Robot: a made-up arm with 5 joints. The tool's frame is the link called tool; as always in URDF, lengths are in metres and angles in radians. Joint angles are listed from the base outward.
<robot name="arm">
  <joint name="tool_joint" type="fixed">
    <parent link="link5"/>
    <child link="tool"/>
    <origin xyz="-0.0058 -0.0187 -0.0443" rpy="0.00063 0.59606 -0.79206"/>
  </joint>
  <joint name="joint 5" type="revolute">
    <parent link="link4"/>
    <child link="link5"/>
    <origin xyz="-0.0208 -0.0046 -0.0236"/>
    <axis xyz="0 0 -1"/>
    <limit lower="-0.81" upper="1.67"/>
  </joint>
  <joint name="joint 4" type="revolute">
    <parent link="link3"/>
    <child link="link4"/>
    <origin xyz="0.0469 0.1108 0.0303"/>
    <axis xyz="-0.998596 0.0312 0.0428"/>
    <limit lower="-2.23" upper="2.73"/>
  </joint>
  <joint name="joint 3" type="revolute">
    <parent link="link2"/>
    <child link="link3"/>
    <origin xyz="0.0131 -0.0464 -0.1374"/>
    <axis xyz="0 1 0"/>
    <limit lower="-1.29" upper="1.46"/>
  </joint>
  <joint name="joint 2" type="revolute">
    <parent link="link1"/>
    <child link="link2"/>
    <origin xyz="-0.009 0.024 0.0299"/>
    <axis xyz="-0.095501 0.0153 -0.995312"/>
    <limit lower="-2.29" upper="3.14"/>
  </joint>
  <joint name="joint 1" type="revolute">
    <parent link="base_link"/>
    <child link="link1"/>
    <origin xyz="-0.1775 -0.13 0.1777"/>
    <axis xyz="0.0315 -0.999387 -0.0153"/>
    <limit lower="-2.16" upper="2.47"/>
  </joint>
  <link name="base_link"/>
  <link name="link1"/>
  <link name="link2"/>
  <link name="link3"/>
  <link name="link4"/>
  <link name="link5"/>
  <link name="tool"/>
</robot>
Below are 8 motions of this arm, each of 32 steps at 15 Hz.
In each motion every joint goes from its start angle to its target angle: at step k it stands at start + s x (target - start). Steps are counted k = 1, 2, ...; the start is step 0. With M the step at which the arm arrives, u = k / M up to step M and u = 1 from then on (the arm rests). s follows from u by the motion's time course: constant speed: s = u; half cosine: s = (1 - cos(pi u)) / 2; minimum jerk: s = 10 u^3 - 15 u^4 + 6 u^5.
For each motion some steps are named. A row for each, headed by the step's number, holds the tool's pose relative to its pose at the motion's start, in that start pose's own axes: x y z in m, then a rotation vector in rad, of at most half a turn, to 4 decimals.
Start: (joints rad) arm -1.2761 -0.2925 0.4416 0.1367 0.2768
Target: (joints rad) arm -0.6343 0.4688 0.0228 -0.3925 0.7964
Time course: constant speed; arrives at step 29
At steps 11, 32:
11: 0.0103 0.0346 0.0330 0.6650 0.0722 -0.1599
32: 0.0098 0.0649 0.1247 1.7098 0.3567 -0.1436

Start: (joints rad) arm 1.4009 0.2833 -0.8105 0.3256 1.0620
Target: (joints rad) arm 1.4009 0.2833 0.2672 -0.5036 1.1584
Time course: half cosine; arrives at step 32
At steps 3, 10, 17, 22, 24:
3: -0.0007 -0.0011 -0.0009 -0.0237 0.0113 -0.0108
10: -0.0082 -0.0118 -0.0070 -0.2394 0.1113 -0.1307
17: -0.0235 -0.0297 -0.0093 -0.5624 0.2457 -0.3952
22: -0.0362 -0.0393 -0.0065 -0.7605 0.3125 -0.6267
24: -0.0407 -0.0416 -0.0050 -0.8198 0.3287 -0.7109

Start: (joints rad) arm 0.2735 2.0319 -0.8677 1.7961 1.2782
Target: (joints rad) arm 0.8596 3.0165 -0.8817 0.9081 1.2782
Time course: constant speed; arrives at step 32
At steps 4, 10, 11, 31, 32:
4: -0.0051 -0.0041 0.0024 -0.1357 -0.0054 -0.0257
10: -0.0120 -0.0106 0.0067 -0.3314 -0.0213 -0.0720
11: -0.0131 -0.0118 0.0075 -0.3629 -0.0250 -0.0805
31: -0.0273 -0.0356 0.0295 -0.9083 -0.1683 -0.2778
32: -0.0276 -0.0367 0.0309 -0.9305 -0.1790 -0.2881

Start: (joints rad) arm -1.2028 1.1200 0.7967 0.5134 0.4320
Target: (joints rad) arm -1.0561 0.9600 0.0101 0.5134 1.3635
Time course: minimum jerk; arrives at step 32
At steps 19, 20, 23, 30, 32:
19: -0.0216 0.0111 0.0054 0.9147 0.0028 -0.3114
20: -0.0234 0.0122 0.0060 0.9874 0.0217 -0.3326
23: -0.0283 0.0150 0.0080 1.1717 0.0834 -0.3846
30: -0.0334 0.0177 0.0106 1.3526 0.1654 -0.4335
32: -0.0335 0.0177 0.0107 1.3555 0.1668 -0.4342

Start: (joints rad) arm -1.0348 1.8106 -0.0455 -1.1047 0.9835
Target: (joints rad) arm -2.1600 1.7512 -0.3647 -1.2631 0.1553
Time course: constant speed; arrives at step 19
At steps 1, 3, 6, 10, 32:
1: 0.0044 0.0032 0.0070 -0.0333 -0.0438 0.0745
3: 0.0119 0.0099 0.0215 -0.1080 -0.1336 0.2187
6: 0.0192 0.0207 0.0443 -0.2402 -0.2725 0.4216
10: 0.0216 0.0359 0.0751 -0.4527 -0.4620 0.6629
32: -0.0013 0.0679 0.1371 -1.0765 -0.8786 1.0464

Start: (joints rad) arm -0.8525 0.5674 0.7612 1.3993 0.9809
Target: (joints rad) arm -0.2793 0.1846 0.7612 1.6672 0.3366
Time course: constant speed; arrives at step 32
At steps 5, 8, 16, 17, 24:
5: 0.0026 0.0052 0.0128 0.0541 -0.0329 0.0832
8: 0.0044 0.0076 0.0208 0.0851 -0.0588 0.1280
16: 0.0097 0.0111 0.0429 0.1599 -0.1478 0.2261
17: 0.0104 0.0113 0.0457 0.1682 -0.1607 0.2360
24: 0.0156 0.0101 0.0653 0.2186 -0.2598 0.2905

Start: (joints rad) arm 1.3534 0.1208 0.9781 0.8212 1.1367
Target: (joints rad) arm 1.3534 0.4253 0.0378 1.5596 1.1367
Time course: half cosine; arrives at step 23
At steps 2, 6, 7, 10, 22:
2: 0.0008 0.0005 0.0007 0.0178 -0.0059 -0.0055
6: 0.0069 0.0035 0.0061 0.1493 -0.0551 -0.0562
7: 0.0094 0.0042 0.0082 0.1973 -0.0757 -0.0792
10: 0.0179 0.0040 0.0159 0.3575 -0.1573 -0.1768
22: 0.0375 -0.0204 0.0354 0.7423 -0.4952 -0.6386

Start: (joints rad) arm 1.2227 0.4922 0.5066 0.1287 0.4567
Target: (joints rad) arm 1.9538 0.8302 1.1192 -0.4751 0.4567
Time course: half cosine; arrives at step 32
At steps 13, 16, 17, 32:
13: -0.0300 0.0287 0.0087 0.1319 0.3768 0.0366
16: -0.0447 0.0383 0.0160 0.1767 0.5386 0.0645
17: -0.0500 0.0412 0.0190 0.1901 0.5940 0.0756
32: -0.1002 0.0556 0.0584 0.2632 1.1164 0.2103

